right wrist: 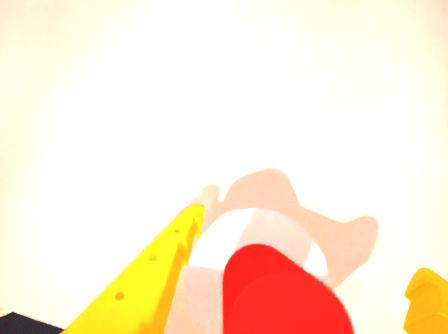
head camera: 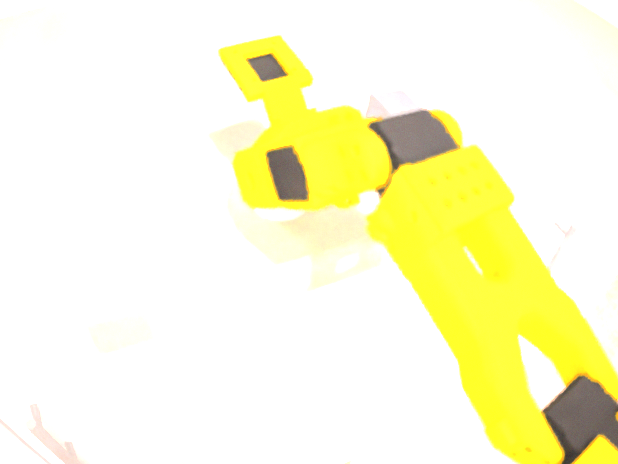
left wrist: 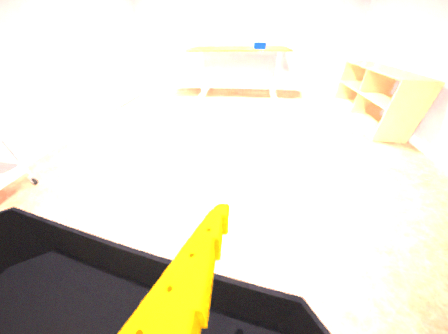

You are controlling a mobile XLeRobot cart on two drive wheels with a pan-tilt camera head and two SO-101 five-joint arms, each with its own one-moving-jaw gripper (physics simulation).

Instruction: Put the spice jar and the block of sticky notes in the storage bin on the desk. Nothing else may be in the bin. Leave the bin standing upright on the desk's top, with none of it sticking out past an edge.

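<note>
My right gripper is open, with its jaws wide apart in the right wrist view. A red cylinder, which looks like the spice jar, shows large in the gap, nearer the left jaw, in front of a pale round shape. Neither jaw plainly presses on it. In the head view the right wrist covers that spot and the red does not show. My left gripper shows one notched jaw and is fully open. A faint pale patch lies at the lower left; I cannot tell whether it is the sticky notes. The bin cannot be made out.
The head view is washed out. A pale block stands behind the right arm. A black tray lies under the left jaw. A far table holds a blue box; a wooden shelf unit stands at the right.
</note>
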